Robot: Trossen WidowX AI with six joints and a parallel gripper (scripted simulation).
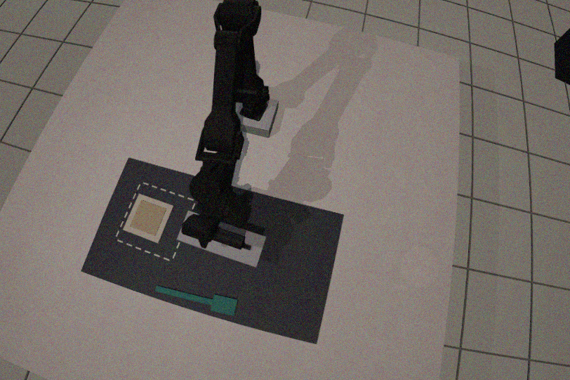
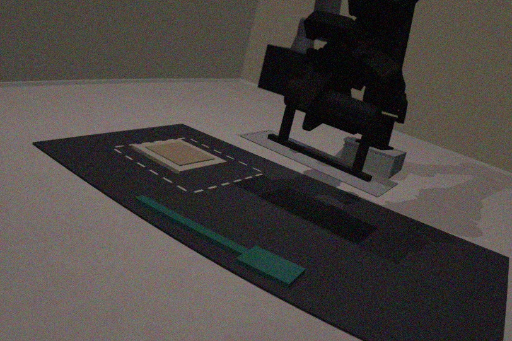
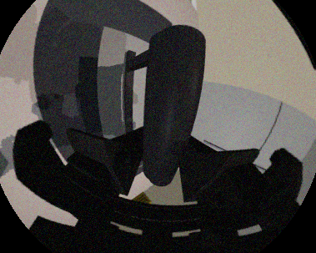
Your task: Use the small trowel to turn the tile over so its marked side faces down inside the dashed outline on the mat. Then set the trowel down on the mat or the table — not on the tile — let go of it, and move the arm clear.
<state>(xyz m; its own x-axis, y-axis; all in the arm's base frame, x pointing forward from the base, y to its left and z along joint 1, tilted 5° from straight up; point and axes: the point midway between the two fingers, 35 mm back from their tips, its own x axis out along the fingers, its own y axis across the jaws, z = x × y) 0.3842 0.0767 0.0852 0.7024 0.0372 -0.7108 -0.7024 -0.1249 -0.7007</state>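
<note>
Right now my gripper tip is 10 mm past the dark mat, 10 mm to the left of it and 150 mm above it. The rest, counted from my gripper tip: teal flat tool 120 mm ahead, 30 mm to the left, 120 mm below; then tile 200 mm to the right, 120 mm below.
</note>
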